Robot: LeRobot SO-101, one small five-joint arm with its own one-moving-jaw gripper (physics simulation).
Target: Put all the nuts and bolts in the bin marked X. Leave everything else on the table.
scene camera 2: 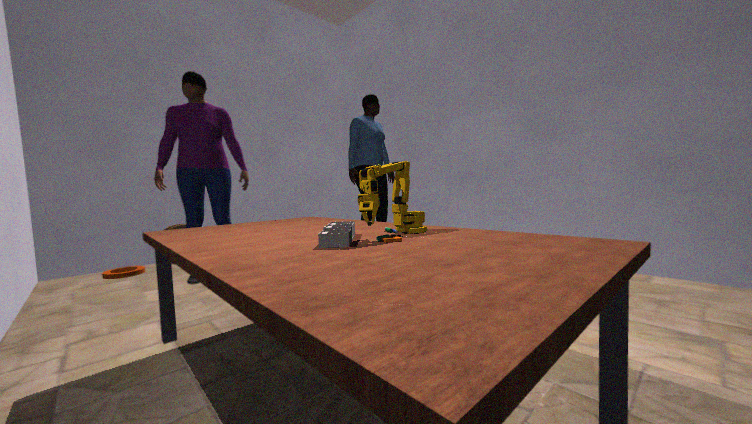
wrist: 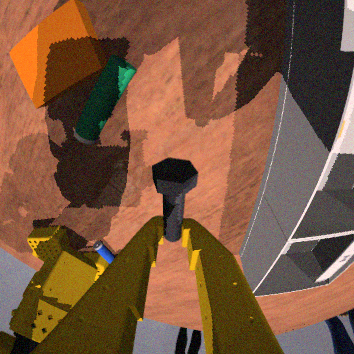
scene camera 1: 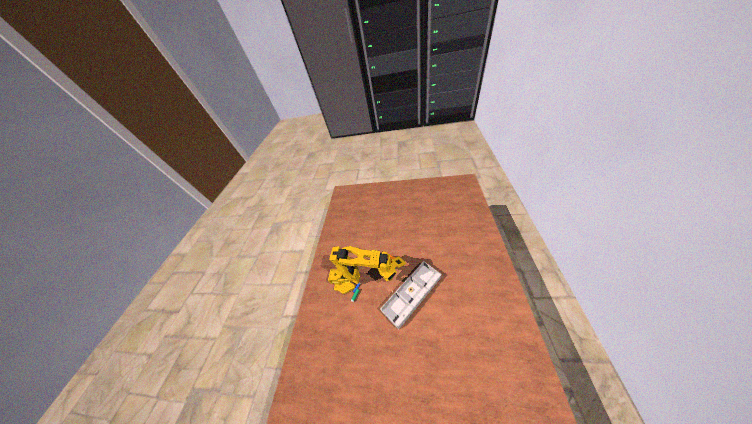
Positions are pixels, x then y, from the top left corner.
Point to a black bolt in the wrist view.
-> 173, 177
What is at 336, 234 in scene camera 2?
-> A grey three-compartment bin tray.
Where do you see a grey three-compartment bin tray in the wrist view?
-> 291, 243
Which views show the grey three-compartment bin tray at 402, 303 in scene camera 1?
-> Scene camera 2, the wrist view and scene camera 1: all of them.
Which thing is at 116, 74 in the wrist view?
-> A green cylinder.
